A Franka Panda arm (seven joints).
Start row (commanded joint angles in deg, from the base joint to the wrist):
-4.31 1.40 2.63 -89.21 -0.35 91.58 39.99
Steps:
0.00 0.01 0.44 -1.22 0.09 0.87 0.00
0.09 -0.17 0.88 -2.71 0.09 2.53 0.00
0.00 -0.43 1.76 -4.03 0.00 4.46 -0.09
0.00 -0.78 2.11 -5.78 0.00 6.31 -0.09
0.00 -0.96 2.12 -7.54 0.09 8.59 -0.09
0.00 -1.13 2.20 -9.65 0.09 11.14 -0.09
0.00 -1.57 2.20 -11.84 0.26 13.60 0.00
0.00 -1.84 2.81 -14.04 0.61 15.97 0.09
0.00 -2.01 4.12 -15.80 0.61 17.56 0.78
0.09 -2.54 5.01 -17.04 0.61 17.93 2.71
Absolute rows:
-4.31 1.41 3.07 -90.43 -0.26 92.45 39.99
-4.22 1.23 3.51 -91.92 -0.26 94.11 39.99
-4.31 0.97 4.39 -93.24 -0.35 96.04 39.90
-4.31 0.62 4.74 -94.99 -0.35 97.89 39.90
-4.31 0.44 4.75 -96.75 -0.26 100.17 39.90
-4.31 0.27 4.83 -98.86 -0.26 102.72 39.90
-4.31 -0.17 4.83 -101.05 -0.09 105.18 39.99
-4.31 -0.44 5.44 -103.25 0.26 107.55 40.08
-4.31 -0.61 6.75 -105.01 0.26 109.14 40.77
-4.22 -1.14 7.64 -106.25 0.26 109.51 42.70

